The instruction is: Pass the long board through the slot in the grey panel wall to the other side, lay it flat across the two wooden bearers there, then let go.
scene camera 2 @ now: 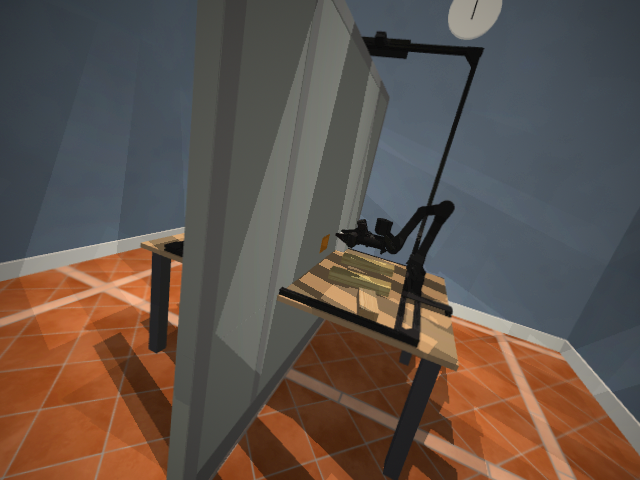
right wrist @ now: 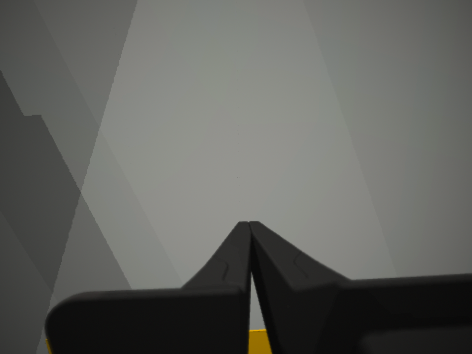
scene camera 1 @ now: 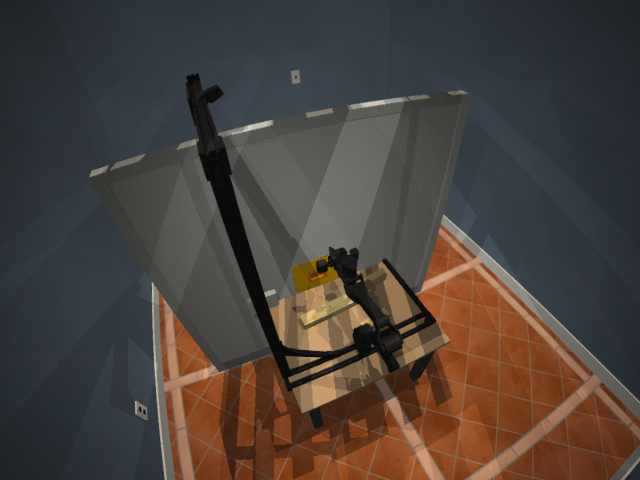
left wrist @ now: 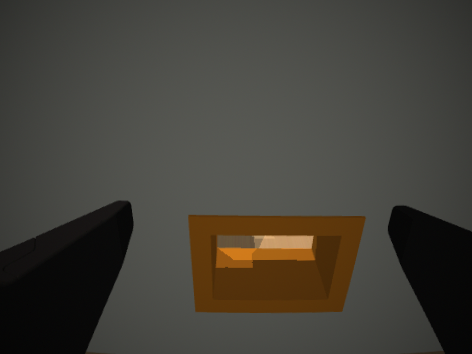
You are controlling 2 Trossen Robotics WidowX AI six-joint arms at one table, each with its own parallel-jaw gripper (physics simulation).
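Seen in the pictures: left gripper, between the fingertips: (scene camera 2: 338,232) (left wrist: 263,216); right gripper, between the fingertips: (right wrist: 248,231) (scene camera 1: 329,247); left arm's base, origin of its link: (scene camera 2: 412,290); right arm's base, origin of its link: (scene camera 1: 363,347).
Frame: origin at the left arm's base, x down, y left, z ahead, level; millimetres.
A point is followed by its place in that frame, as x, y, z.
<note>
The long pale board (scene camera 1: 323,312) @[-20, -91, 674] lies on the table in scene camera 1, below the yellow plate (scene camera 1: 301,283) @[-50, -130, 483] (right wrist: 258,344) @[-173, 16, 484] around the slot in the grey panel wall (scene camera 1: 320,186) @[-590, 8, 483] (scene camera 2: 263,129) @[-487, 610, 433]. My right gripper (scene camera 1: 336,251) @[-324, 0, 565] (right wrist: 248,231) @[-324, 0, 565] is shut and empty, pointing at the wall above that plate. In scene camera 2 two wooden bearers (scene camera 2: 368,263) @[-15, -118, 219] (scene camera 2: 359,280) @[-14, 114, 210] lie side by side on the other table. My left gripper (scene camera 2: 338,235) @[-147, -23, 374] (left wrist: 263,216) @[-147, -23, 374] is open and empty, above the table near the wall. It faces the slot's orange frame (scene camera 2: 324,243) @[-60, -75, 444] (left wrist: 201,265) @[-76, 6, 430], with the opening low between its fingers.
A short pale block (scene camera 2: 368,302) @[-19, 285, 140] lies beside the bearers. A small whitish block (scene camera 1: 269,297) @[-67, -308, 513] is by the wall at the table's left corner. A tall black post (scene camera 1: 235,222) @[-847, -355, 897] rises at the table's left edge. Black rails (scene camera 2: 346,314) @[0, 379, 189] run along the table's edge.
</note>
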